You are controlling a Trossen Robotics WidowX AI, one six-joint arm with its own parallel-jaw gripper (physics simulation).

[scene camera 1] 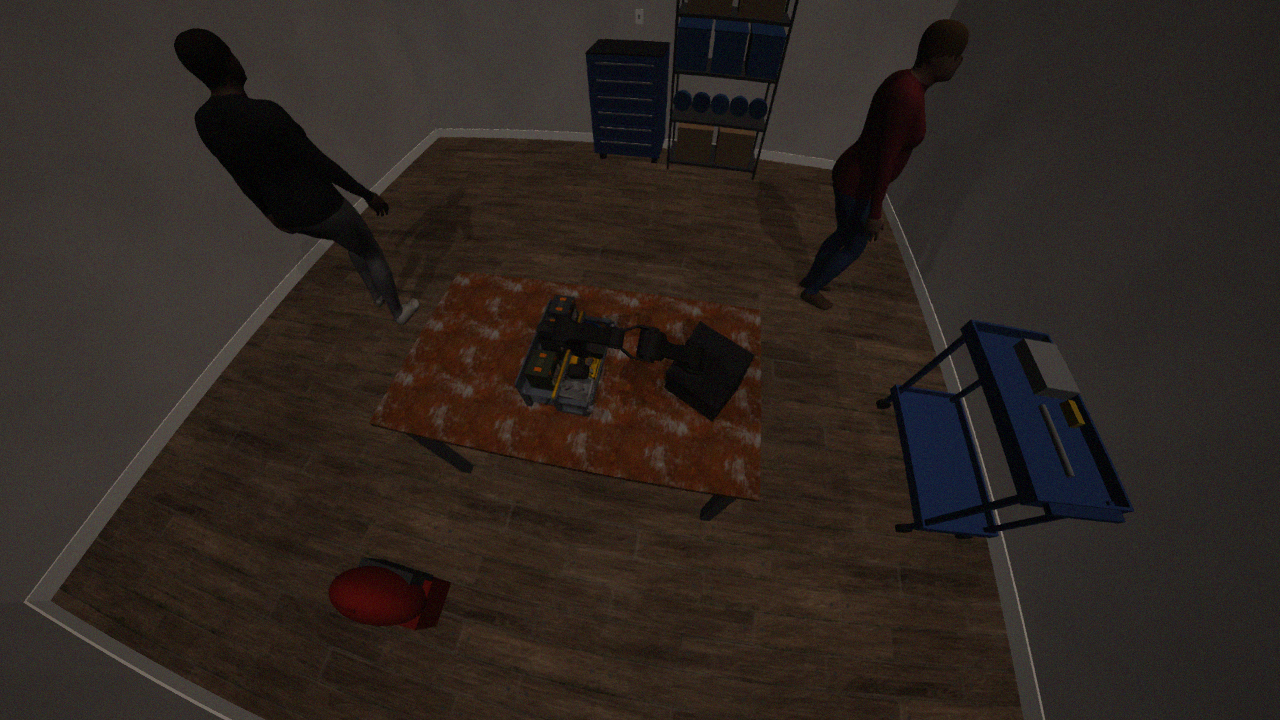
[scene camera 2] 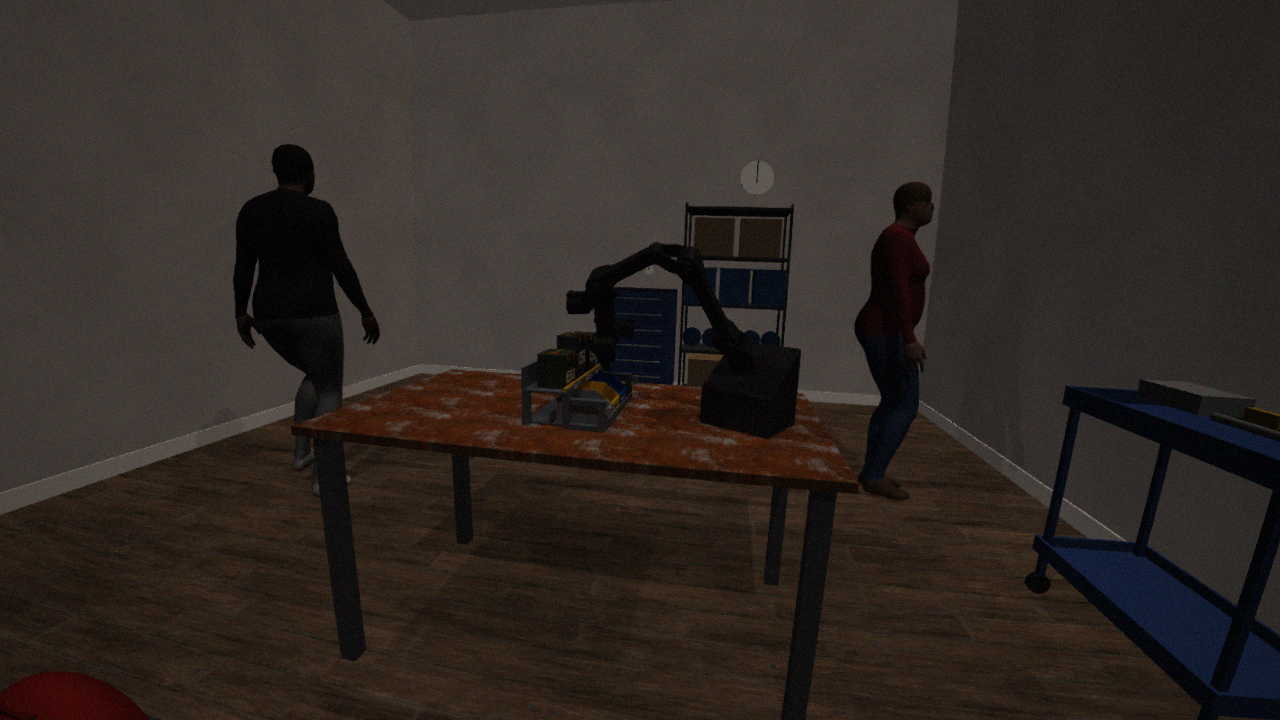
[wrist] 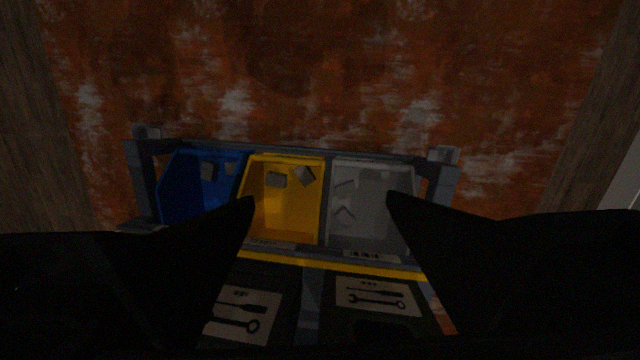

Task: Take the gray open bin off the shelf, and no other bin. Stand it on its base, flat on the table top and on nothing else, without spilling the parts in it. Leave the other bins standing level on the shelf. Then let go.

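Frame: origin at the arm's base, x ahead, y left, z up, level; metres.
Where they show: gripper, fingertip midpoint: [scene camera 1: 588, 361] [scene camera 2: 610, 366] [wrist: 321, 199]; arm's base at its link origin: [scene camera 1: 703, 361] [scene camera 2: 743, 367].
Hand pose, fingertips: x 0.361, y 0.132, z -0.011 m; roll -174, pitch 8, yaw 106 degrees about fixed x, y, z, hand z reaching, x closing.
Each offset is from my fingertips to the top centre of the thing. Level surfaces: height alone.
The gray open bin @[dx +0.046, dy +0.065, dz -0.073 m] [wrist: 367, 220] [scene camera 1: 578, 391] stands in the low front row of the shelf [wrist: 445, 182] [scene camera 2: 527, 394], at the right end in the wrist view, with small parts inside. The yellow bin @[dx +0.070, dy -0.044, dz -0.073 m] [wrist: 295, 215] [scene camera 2: 597, 391] is beside it and the blue bin @[dx +0.090, dy -0.155, dz -0.073 m] [wrist: 192, 192] is at the other end, both with parts in them. My gripper [wrist: 321, 199] is open and empty. It points down above the bins; in the wrist view its fingertips appear over the yellow bin and over the gray bin's right part. My fingers partly cover the yellow and blue bins.
Dark tool cases @[dx +0.127, dy +0.082, dz +0.045 m] [wrist: 375, 327] [scene camera 1: 540, 368] [scene camera 2: 555, 367] stand on the shelf behind a yellow rail @[dx +0.102, dy -0.038, dz -0.042 m] [wrist: 350, 268]. The shelf stands on the rusty orange table top @[dz -0.154 m] [scene camera 1: 438, 376] [scene camera 2: 420, 416] [wrist: 320, 75]. The black arm base [scene camera 1: 709, 369] [scene camera 2: 751, 398] is across from the bins.
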